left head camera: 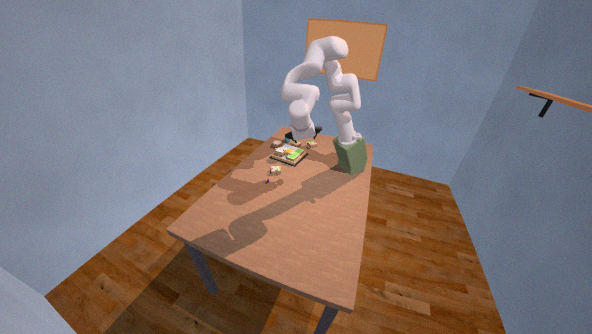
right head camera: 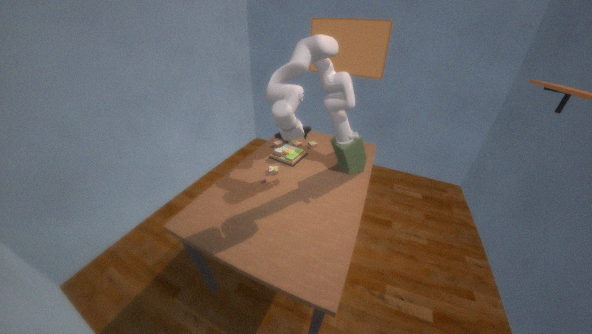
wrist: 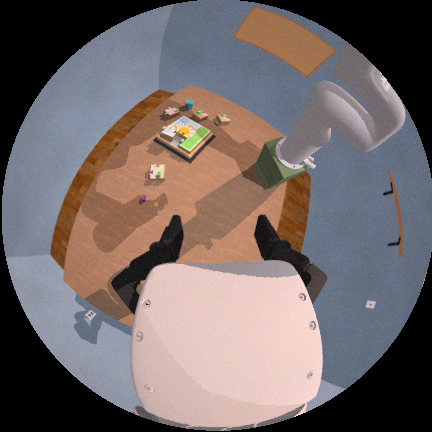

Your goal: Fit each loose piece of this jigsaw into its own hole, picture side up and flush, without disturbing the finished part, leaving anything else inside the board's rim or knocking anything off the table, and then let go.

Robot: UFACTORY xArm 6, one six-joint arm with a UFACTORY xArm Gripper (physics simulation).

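Pixels of known places: gripper, fingertip midpoint: (left head camera: 304, 138) (right head camera: 296, 138) (wrist: 219, 224); arm's base, link origin: (left head camera: 347, 138) (right head camera: 345, 138) (wrist: 290, 153).
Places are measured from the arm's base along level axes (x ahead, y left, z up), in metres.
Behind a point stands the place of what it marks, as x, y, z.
The jigsaw board (left head camera: 287, 162) @(0.364, 0.140, -0.240) (right head camera: 286, 162) @(0.361, 0.138, -0.240) (wrist: 190, 159) has a dark rim and a sun-and-grass picture. At its left, tan patches show beside pale picture parts; whether these are holes or a raised piece is unclear. A pink loose piece (left head camera: 276, 144) @(0.573, -0.029, -0.227) (right head camera: 277, 143) @(0.569, -0.031, -0.216) (wrist: 171, 111) @(0.572, -0.043, -0.220), a green-and-orange piece (wrist: 201, 115) @(0.431, -0.126, -0.219) and another such piece (left head camera: 312, 144) @(0.323, -0.194, -0.221) (right head camera: 312, 144) @(0.330, -0.199, -0.227) (wrist: 223, 119) @(0.328, -0.197, -0.219) lie behind the board. A pink-and-green piece (left head camera: 275, 170) @(0.366, 0.292, -0.224) (right head camera: 272, 169) @(0.371, 0.289, -0.220) (wrist: 156, 172) @(0.369, 0.283, -0.220) lies in front of it. My gripper (left head camera: 305, 138) @(0.126, 0.394, 0.115) (wrist: 219, 224) @(0.126, 0.394, 0.115) is open and empty, above the table, apart from the pieces.
A small teal object (left head camera: 287, 140) @(0.545, -0.157, -0.234) (wrist: 189, 104) @(0.542, -0.159, -0.215) stands behind the board. A tiny purple object (left head camera: 268, 180) @(0.348, 0.397, -0.234) (right head camera: 264, 180) @(0.351, 0.398, -0.235) (wrist: 143, 198) @(0.347, 0.395, -0.230) lies in front of the nearest piece. The arm stands on a green pedestal (left head camera: 352, 157) @(-0.063, 0.041, -0.100) (right head camera: 351, 157) @(-0.070, 0.030, -0.104) (wrist: 274, 167) @(0.011, 0.058, -0.059) at the table's right side.
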